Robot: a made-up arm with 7 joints. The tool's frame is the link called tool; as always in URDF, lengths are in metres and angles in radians. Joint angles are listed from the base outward.
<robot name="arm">
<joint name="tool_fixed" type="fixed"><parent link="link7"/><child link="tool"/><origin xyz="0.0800 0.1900 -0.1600" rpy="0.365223 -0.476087 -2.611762"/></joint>
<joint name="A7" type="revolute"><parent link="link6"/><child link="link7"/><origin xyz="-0.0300 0.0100 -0.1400"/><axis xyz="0 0 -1"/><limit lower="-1.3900" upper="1.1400"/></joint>
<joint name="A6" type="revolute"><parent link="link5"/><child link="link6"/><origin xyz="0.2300 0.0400 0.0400"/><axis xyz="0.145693 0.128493 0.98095"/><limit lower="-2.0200" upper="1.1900"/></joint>
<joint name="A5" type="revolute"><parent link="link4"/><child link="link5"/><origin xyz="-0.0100 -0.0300 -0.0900"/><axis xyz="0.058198 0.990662 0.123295"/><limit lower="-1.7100" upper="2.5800"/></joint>
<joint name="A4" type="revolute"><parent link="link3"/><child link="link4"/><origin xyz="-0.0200 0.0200 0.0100"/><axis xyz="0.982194 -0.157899 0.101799"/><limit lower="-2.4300" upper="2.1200"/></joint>
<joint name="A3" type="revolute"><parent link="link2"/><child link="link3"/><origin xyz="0.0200 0.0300 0.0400"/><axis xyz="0 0 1"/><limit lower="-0.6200" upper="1.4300"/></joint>
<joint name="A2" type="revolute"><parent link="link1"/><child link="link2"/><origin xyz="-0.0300 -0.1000 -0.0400"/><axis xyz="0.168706 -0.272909 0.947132"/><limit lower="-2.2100" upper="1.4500"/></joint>
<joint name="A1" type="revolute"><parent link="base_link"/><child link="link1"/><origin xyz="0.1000 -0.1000 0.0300"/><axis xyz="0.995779 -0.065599 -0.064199"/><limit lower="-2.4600" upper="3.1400"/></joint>
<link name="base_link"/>
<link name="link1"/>
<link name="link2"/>
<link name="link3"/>
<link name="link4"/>
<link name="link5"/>
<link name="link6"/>
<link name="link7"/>
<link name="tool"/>
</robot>
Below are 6 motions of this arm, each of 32 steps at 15 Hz.
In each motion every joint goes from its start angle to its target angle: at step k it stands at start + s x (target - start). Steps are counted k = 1, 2, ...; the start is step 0. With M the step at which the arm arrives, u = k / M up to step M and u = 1 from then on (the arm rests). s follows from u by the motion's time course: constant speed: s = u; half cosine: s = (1 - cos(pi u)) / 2; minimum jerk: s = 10 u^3 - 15 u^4 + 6 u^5.
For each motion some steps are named. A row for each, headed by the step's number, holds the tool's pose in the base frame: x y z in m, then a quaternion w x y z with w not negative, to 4 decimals.
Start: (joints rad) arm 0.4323 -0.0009 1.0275 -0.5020 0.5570 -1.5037 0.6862
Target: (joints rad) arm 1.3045 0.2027 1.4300 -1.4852 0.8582 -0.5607 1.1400
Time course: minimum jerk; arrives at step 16
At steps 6, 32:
6: 0.5360 -0.0949 -0.2594 0.3577 0.0293 0.2342 0.9035
32: 0.6167 -0.2192 -0.0738 0.4781 -0.0458 0.0669 0.8746

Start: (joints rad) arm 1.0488 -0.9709 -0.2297 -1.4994 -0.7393 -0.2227 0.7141
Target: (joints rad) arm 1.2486 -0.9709 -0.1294 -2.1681 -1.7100 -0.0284 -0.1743
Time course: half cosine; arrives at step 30
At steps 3, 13, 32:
3: 0.1867 -0.3154 -0.4653 0.1756 0.5005 0.4447 0.7217
13: 0.2686 -0.1657 -0.4448 0.1294 -0.3609 -0.4951 -0.7797
32: 0.2168 0.0377 -0.3531 0.5684 -0.0411 -0.5389 -0.6203

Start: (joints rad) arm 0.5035 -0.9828 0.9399 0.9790 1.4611 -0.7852 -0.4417
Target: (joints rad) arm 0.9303 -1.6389 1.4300 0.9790 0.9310 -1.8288 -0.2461
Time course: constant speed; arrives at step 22
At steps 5, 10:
5: -0.0898 0.3560 0.1486 0.6616 -0.4061 0.3260 -0.5395
10: -0.0099 0.3942 0.1389 0.5624 -0.4729 0.3385 -0.5878

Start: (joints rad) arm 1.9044 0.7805 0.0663 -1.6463 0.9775 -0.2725 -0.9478
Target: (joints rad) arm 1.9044 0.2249 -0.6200 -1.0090 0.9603 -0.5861 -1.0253
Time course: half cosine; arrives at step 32
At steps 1, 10, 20, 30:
1: 0.1438 0.2760 -0.2937 0.6029 -0.1006 0.0249 -0.7911
10: 0.0560 0.3211 -0.2477 0.6596 -0.1324 0.1102 -0.7316
20: -0.0814 0.3605 -0.0774 0.7122 -0.2035 0.3157 -0.5930
30: -0.1012 0.3551 0.0551 0.6935 -0.2542 0.4506 -0.5014

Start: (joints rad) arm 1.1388 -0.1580 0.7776 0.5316 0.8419 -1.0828 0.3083
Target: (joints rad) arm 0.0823 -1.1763 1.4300 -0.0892 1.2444 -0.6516 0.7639
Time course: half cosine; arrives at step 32
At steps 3, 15, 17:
3: 0.0438 0.4506 0.0113 0.3992 -0.3517 0.1946 -0.8240
15: -0.0312 0.2775 -0.3820 0.2518 -0.5771 -0.1119 -0.7688
17: -0.0570 0.1991 -0.4397 0.2098 -0.6192 -0.1758 -0.7360

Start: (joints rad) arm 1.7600 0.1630 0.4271 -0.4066 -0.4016 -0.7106 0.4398
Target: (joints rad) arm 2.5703 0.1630 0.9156 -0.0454 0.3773 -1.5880 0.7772
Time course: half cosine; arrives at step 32
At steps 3, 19, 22, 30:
3: 0.5296 -0.0557 0.1631 0.1708 -0.0271 -0.5724 0.8015
19: 0.4930 0.0239 0.2543 0.0772 0.2223 -0.7758 0.5854
22: 0.4700 0.0346 0.2811 0.0544 0.2640 -0.7903 0.5502
30: 0.4260 0.0431 0.3200 0.0252 0.3199 -0.8017 0.5043

